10 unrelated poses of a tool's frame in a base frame.
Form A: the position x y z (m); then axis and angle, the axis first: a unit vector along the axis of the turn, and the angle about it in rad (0 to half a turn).
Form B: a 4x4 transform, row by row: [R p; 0 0 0 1], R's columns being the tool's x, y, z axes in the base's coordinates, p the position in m. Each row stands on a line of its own. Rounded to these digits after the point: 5 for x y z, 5 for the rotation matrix.
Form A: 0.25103 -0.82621 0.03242 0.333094 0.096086 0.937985 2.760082
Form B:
-0.71418 -0.28752 0.63819 0.25103
0.41094 -0.91030 0.04976 -0.82621
0.56664 0.29779 0.76827 0.03242
0 0 0 1

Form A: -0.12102 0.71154 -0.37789 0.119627 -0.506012 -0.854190 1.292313
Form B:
0.28527 0.77739 -0.56061 -0.12102
-0.86517 0.46056 0.19839 0.71154
0.41242 0.42843 0.80396 -0.37789
0 0 0 1

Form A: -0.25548 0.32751 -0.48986 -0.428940 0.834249 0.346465 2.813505
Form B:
-0.58849 -0.80824 -0.02048 -0.25548
-0.58496 0.40816 0.70088 0.32751
-0.55812 0.42444 -0.71299 -0.48986
0 0 0 1

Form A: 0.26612 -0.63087 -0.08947 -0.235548 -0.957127 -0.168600 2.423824
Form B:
-0.65600 0.50616 -0.55988 0.26612
0.28439 0.85288 0.43785 -0.63087
0.69914 0.12801 -0.70344 -0.08947
0 0 0 1

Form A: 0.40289 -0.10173 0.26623 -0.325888 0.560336 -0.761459 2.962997
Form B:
-0.77338 -0.22704 0.59190 0.40289
-0.49758 -0.36113 -0.78867 -0.10173
0.39281 -0.90445 0.16632 0.26623
0 0 0 1

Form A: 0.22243 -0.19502 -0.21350 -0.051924 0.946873 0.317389 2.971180
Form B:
-0.98016 -0.15144 0.12786 0.22243
-0.04379 0.79463 0.60551 -0.19502
-0.19330 0.58790 -0.78550 -0.21350
0 0 0 1

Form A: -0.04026 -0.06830 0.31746 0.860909 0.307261 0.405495 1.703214
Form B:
0.70699 -0.10250 0.69976 -0.04026
0.70139 -0.02516 -0.71233 -0.06830
0.09061 0.99442 0.05410 0.31746
0 0 0 1

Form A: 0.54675 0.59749 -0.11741 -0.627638 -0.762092 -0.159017 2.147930
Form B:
0.06324 0.87256 -0.48439 0.54675
0.60604 0.35205 0.71329 0.59749
0.79292 -0.33867 -0.50654 -0.11741
0 0 0 1

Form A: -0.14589 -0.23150 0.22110 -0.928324 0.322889 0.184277 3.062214
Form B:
0.72400 -0.61316 -0.31600 -0.14589
-0.58393 -0.78867 0.19243 -0.23150
-0.36720 0.04520 -0.92904 0.22110
0 0 0 1

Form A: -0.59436 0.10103 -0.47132 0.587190 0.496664 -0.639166 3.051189
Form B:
-0.30774 0.63979 -0.70425 -0.59436
0.52438 -0.50357 -0.68662 0.10103
-0.79393 -0.58059 -0.18052 -0.47132
0 0 0 1

